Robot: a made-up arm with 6 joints.
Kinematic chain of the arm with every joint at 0, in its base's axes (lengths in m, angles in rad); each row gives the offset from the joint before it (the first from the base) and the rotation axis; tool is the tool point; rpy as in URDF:
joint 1: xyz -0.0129 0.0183 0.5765 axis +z
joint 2: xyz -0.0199 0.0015 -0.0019 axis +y
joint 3: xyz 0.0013 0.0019 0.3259 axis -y
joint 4: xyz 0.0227 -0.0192 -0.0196 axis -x
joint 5: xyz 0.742 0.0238 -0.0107 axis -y
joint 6: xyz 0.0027 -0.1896 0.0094 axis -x
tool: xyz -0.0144 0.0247 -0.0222 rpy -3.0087 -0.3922 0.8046
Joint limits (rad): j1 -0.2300..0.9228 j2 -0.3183..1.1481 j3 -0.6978..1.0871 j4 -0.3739..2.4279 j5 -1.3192..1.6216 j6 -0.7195..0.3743
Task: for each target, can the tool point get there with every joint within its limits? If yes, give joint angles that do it. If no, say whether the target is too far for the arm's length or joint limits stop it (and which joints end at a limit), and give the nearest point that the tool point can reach.
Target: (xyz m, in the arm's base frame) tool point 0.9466 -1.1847 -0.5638
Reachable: no: too far | nearest point 0.6714 -0.3146 0.0730 | short by 1.113 m
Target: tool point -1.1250 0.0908 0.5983
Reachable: no: joint limits stop it (at a limit: joint 1, joint 2, joint 3, joint 4, joint 6) | nearest point -0.0751 -0.1151 0.0055 | short by 1.223 m
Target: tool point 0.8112 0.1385 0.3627
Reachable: yes | joints 0.1367 0.7938 0.0219 1.8296 -0.4626 -0.1587
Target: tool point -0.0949 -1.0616 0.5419
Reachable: no: joint limits stop it (at a limit: joint 1, joint 3, joint 6) | nearest point 0.4792 -0.2674 0.4755 | short by 0.982 m
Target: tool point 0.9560 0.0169 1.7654
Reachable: no: too far | nearest point 0.6773 0.0173 1.4298 | short by 0.436 m
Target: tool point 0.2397 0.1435 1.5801
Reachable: yes | joints 0.6053 -0.0951 0.8615 1.5187 -0.6037 0.1509
